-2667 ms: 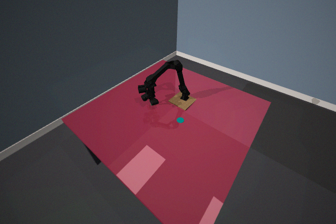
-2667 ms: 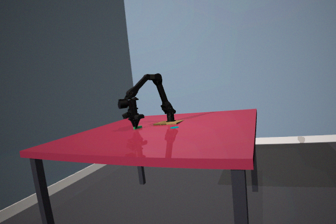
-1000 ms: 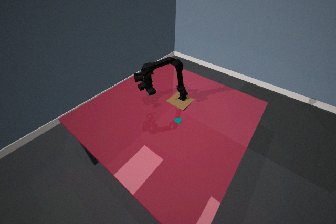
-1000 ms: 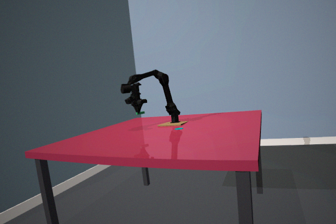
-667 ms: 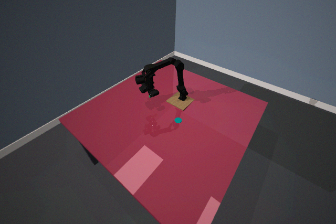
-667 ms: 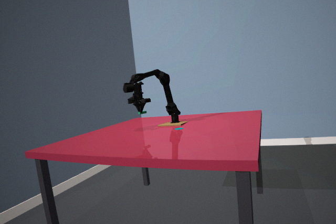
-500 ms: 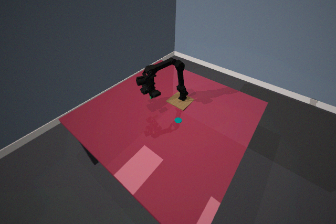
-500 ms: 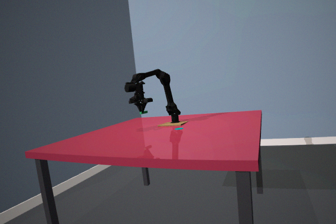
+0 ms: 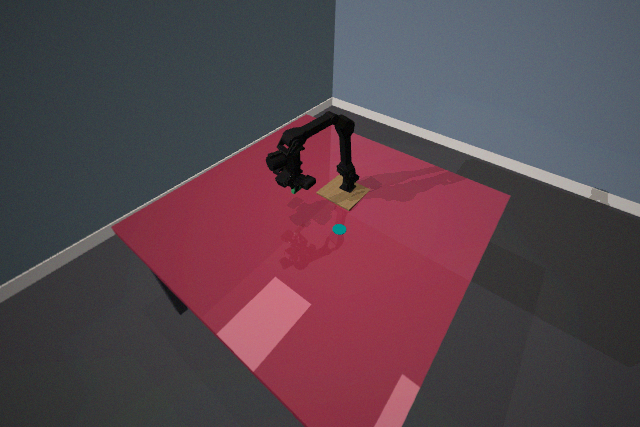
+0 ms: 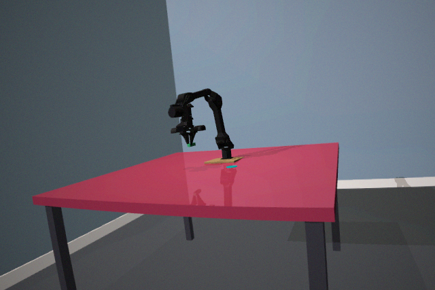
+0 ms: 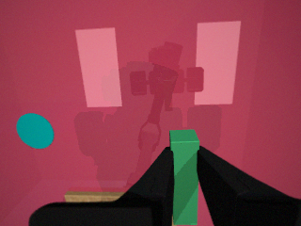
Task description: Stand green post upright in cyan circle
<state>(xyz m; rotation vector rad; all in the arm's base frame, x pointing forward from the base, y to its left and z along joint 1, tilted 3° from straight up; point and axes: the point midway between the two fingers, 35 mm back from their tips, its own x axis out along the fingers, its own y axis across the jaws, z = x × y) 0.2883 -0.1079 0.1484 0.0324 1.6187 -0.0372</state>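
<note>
My gripper tip is now 20 mm past the green post. From my gripper tip the other things lie so: cyan circle (30 mm behind, 210 mm to the left, 130 mm below).
</note>
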